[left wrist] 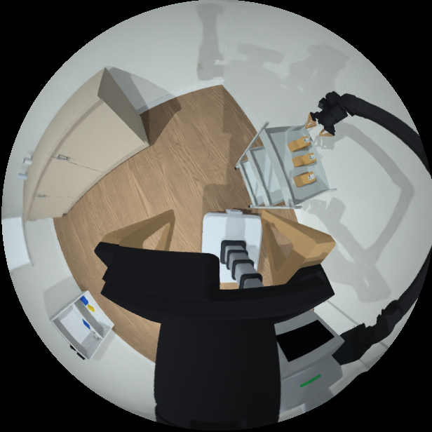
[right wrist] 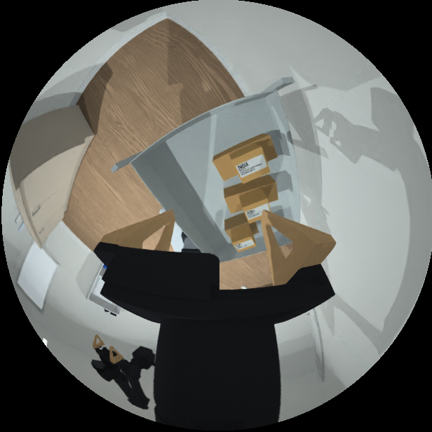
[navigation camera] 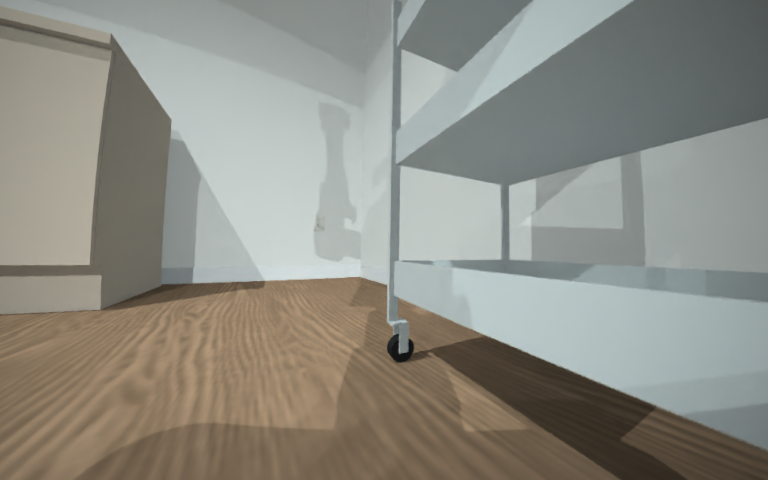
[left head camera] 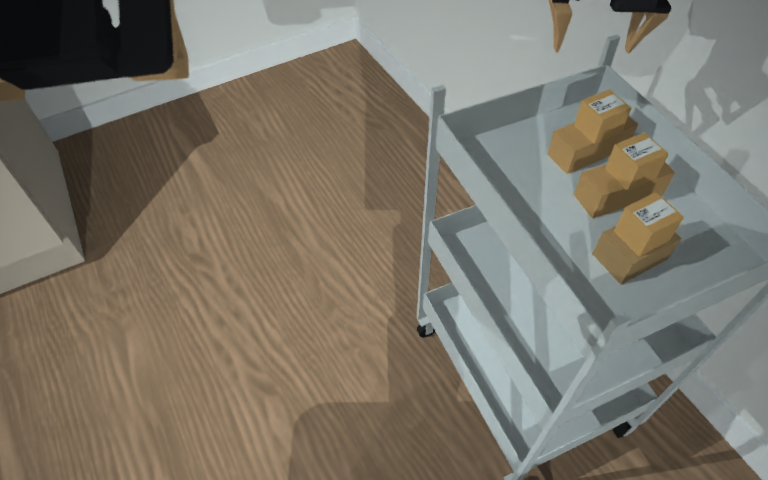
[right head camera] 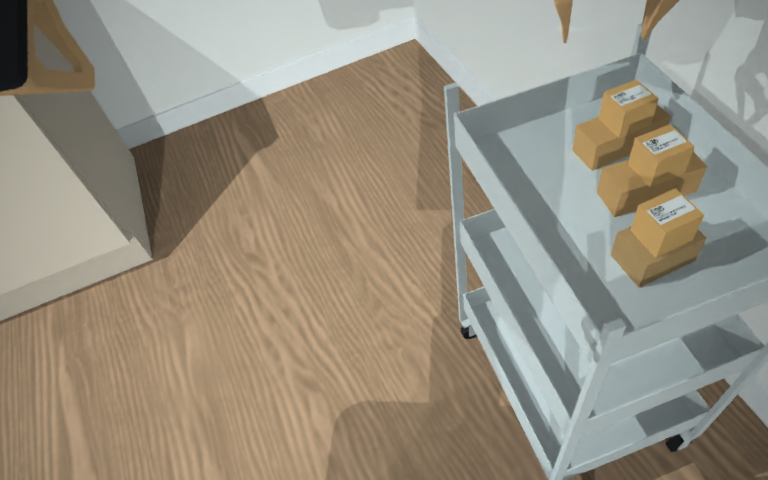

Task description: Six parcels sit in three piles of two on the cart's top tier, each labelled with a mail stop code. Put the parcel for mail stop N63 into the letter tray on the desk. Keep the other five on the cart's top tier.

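Places are measured from the left arm's base along level axes (x back, y right, z up), in metres.
Pixels of known places: left gripper, fingertip midpoint: [left head camera: 103, 77] [right head camera: 26, 91]; right gripper, fingertip midpoint: [left head camera: 591, 50] [right head camera: 603, 39].
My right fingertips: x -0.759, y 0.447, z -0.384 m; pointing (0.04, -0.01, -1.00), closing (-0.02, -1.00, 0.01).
Observation:
Ahead of a thing's pixels: the offset from my right fingertips to its top centre. "*": to the spot under its first point.
The N63 parcel @(dz -0.109, dx -0.021, dy +0.058 m) [left head camera: 603, 116] [right head camera: 627, 107] [right wrist: 254, 166] is the small brown box on top of the farthest pile in the head views, on the top tier of the grey cart @(* dz -0.160, dx +0.166, dy -0.109 m) [left head camera: 509, 220] [right head camera: 526, 223]. The A36 parcel @(dz -0.109, dx +0.078, dy +0.084 m) [left head camera: 637, 158] [right head camera: 660, 151] tops the middle pile and the E36 parcel @(dz -0.111, dx +0.194, dy +0.069 m) [left head camera: 648, 226] [right head camera: 667, 223] the nearest; a larger parcel lies under each. My right gripper [left head camera: 592, 51] [right head camera: 604, 39] [right wrist: 217, 214] is open and empty, above the cart's far end, apart from the parcels. My left gripper [left wrist: 217, 214] is open and empty, away from the cart. I cannot make out the letter tray.
A beige cabinet [left head camera: 33, 226] [left wrist: 90, 145] [navigation camera: 50, 158] stands left of the cart. Walls meet in a corner behind them. An open white box [left wrist: 106, 326] holding blue and yellow things shows low at left in the left wrist view. The cart's corner post @(* dz -0.606, dx -0.036, dy -0.199 m) [navigation camera: 394, 226] stands near my base.

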